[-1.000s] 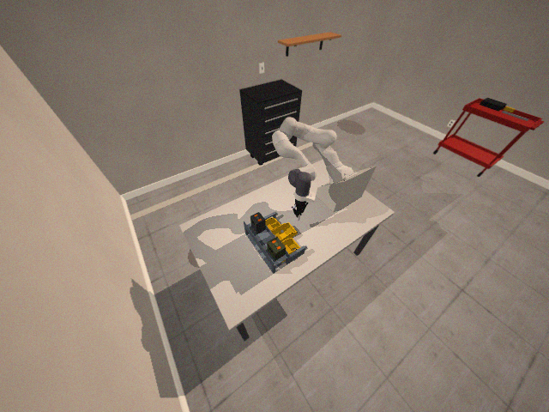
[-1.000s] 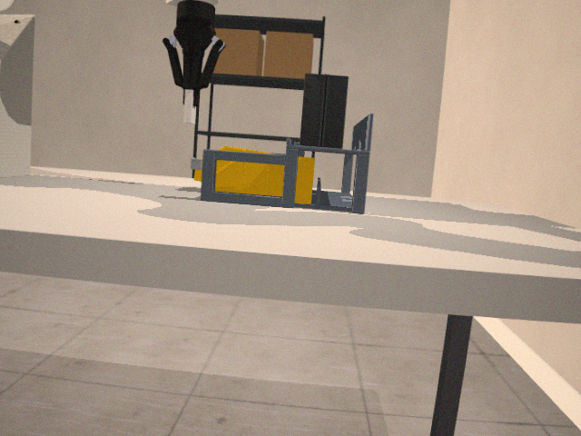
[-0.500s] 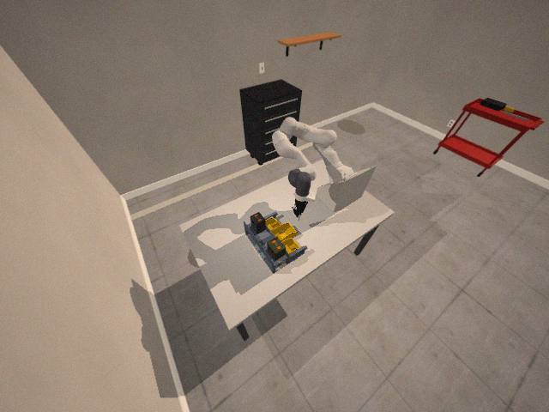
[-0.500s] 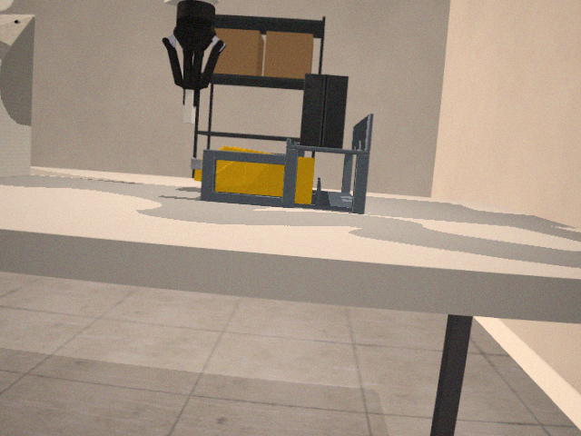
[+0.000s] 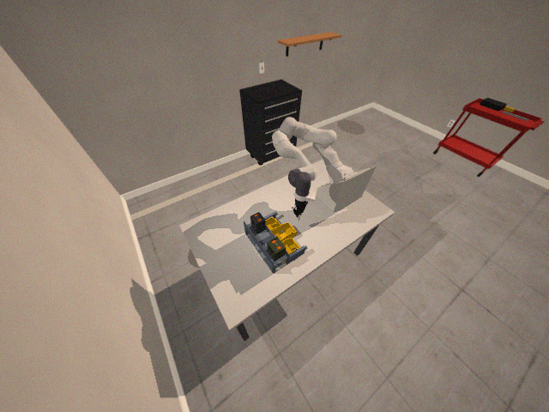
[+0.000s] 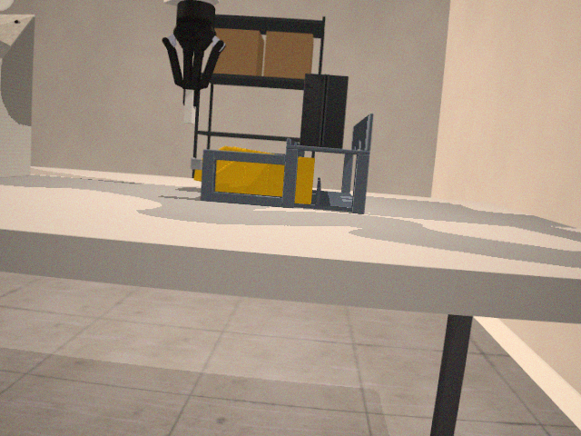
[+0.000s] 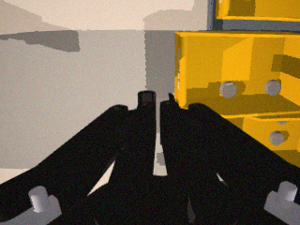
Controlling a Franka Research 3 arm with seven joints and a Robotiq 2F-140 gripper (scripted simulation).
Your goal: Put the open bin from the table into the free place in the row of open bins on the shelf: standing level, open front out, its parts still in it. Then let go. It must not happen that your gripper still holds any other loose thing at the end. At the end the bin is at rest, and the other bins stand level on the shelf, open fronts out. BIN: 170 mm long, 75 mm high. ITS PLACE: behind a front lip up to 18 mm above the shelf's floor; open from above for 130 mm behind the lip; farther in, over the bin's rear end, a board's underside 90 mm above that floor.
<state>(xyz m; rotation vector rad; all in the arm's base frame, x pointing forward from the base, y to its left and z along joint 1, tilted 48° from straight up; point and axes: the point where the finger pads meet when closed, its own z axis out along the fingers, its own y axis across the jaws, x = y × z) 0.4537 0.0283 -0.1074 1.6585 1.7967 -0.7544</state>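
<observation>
Right now my hand is 8 cm short of the grey shelf lip, 1 cm to the right of it and 16 cm above it.
</observation>
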